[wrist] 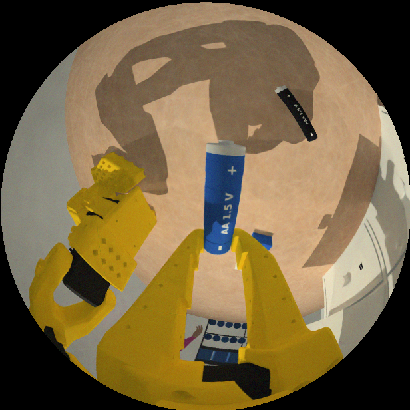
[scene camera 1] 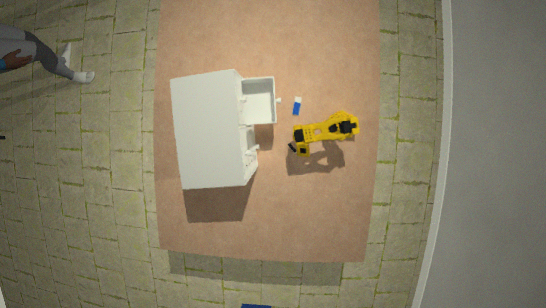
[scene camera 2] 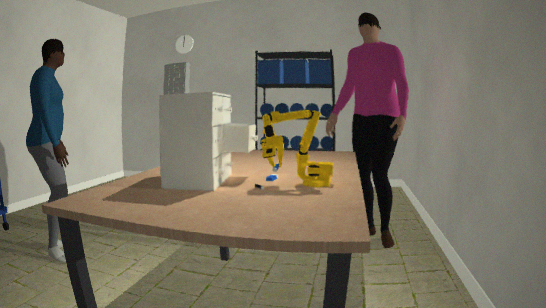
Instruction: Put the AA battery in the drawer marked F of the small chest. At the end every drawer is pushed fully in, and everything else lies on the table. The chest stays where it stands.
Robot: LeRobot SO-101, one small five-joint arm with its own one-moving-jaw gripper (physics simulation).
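Where they show: hand, its tool point: (scene camera 2: 279, 165); arm's base, origin of its link: (scene camera 1: 335, 125) (scene camera 2: 311, 183).
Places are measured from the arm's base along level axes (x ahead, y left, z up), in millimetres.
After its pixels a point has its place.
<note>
The blue AA battery (wrist: 223, 200) (scene camera 2: 276, 168) @(x 109, y 58, z 59 mm) is pinched near its minus end between the two jaws of my gripper (wrist: 218, 242). It is held above the table, its white plus end pointing away from the jaws. My fingertips are hidden under the arm in scene camera 1. The small white chest (scene camera 1: 207, 132) @(x 391, y 29, z 306 mm) (scene camera 2: 186, 142) @(x 370, y 178, z 151 mm) stands left of the arm. One drawer (scene camera 1: 274, 100) @(x 221, y -67, z 191 mm) (scene camera 2: 241, 138) @(x 239, y 3, z 149 mm) in its middle row, on the far side in scene camera 2, is pulled out and looks empty. Its letter is not readable. A front marked B (wrist: 350, 275) shows in the wrist view.
A black AAA battery (scene camera 1: 292, 147) @(x 158, y 89, z 10 mm) (scene camera 2: 259, 186) @(x 154, y 103, z 8 mm) (wrist: 296, 114) lies on the table (scene camera 1: 220, 240) @(x 436, y 486, z 0 mm) (scene camera 2: 200, 215) @(x 220, y 441, z 0 mm) beside the arm. A blue and white block (scene camera 1: 297, 106) @(x 145, y -62, z 13 mm) (scene camera 2: 271, 178) @(x 144, y -32, z 9 mm) (wrist: 262, 240) lies near the open drawer's knob (scene camera 1: 279, 100) @(x 207, y -71, z 154 mm).
</note>
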